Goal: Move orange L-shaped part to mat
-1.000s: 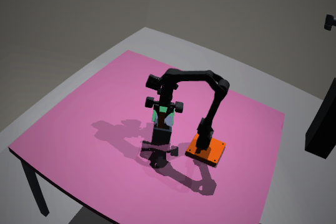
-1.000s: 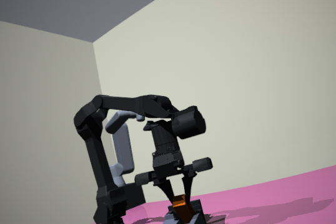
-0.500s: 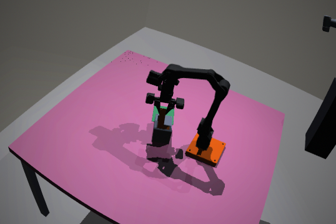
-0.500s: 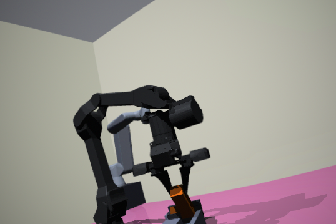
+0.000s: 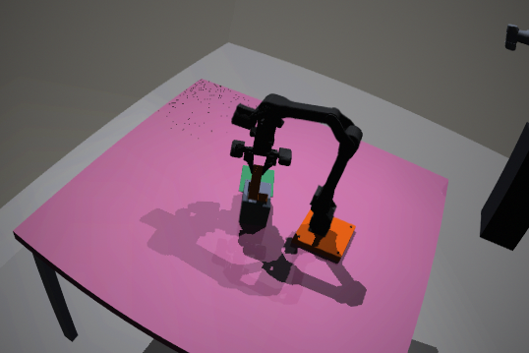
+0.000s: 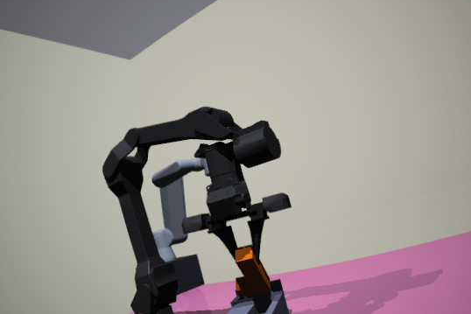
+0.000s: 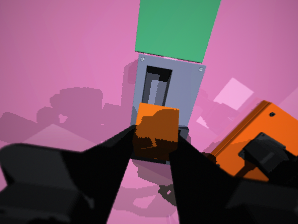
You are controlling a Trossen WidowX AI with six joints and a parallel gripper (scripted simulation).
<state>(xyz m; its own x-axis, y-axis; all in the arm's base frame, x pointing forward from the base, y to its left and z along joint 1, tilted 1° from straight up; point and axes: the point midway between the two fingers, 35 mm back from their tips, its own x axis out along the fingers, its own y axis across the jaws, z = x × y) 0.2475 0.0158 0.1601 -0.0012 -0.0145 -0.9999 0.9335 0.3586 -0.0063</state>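
The green mat is 16 cm below my gripper tip, 14 cm to the right of it and 4 cm ahead of it. From my gripper tip the other things lie so: orange L-shaped part 3 cm below, 3 cm behind, 2 cm to the left.
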